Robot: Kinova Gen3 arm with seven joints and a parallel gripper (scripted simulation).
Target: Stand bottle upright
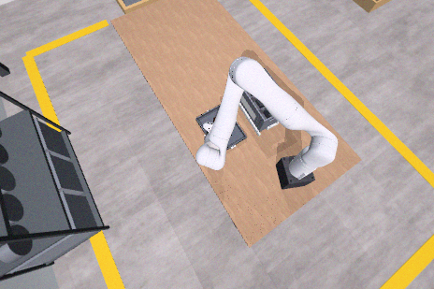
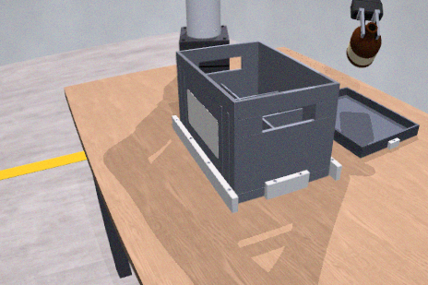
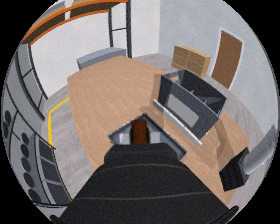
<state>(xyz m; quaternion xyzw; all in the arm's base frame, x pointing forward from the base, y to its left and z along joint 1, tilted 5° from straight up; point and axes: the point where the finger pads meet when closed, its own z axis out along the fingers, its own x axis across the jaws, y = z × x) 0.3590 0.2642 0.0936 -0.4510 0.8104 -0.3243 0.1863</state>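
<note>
Now: hand 40 mm above the brown bottle, 30 mm past it and 20 mm to the right of it. The rest, counted from my hand: dark grey tray (190 mm below, 50 mm to the right, 30 mm ahead); dark grey crate (320 mm to the right, 120 mm below, 50 mm ahead).
</note>
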